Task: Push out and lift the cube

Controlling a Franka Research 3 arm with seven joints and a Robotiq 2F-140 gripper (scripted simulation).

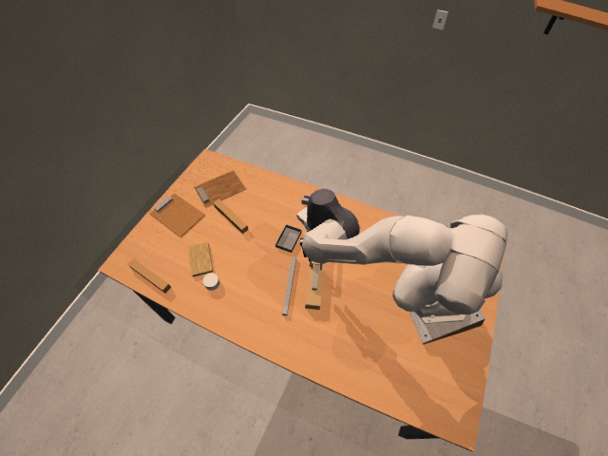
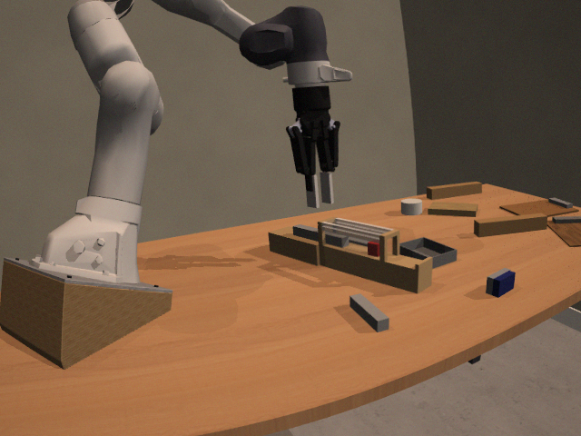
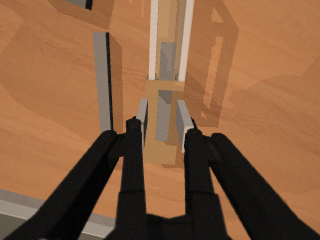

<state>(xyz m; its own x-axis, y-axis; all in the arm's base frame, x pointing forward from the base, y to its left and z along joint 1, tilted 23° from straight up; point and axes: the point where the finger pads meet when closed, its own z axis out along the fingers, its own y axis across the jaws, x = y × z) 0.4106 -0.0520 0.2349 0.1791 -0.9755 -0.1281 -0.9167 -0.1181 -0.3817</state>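
The short grey bar is 29 cm to the right of my hand, 14 cm below it and 10 cm behind it. Also, from my hand: red cube (15 cm to the right, 9 cm below, 2 cm ahead); then channel (10 cm to the right, 10 cm below, 1 cm ahead); then long grey bar (14 cm below, 9 cm ahead, 7 cm to the left).
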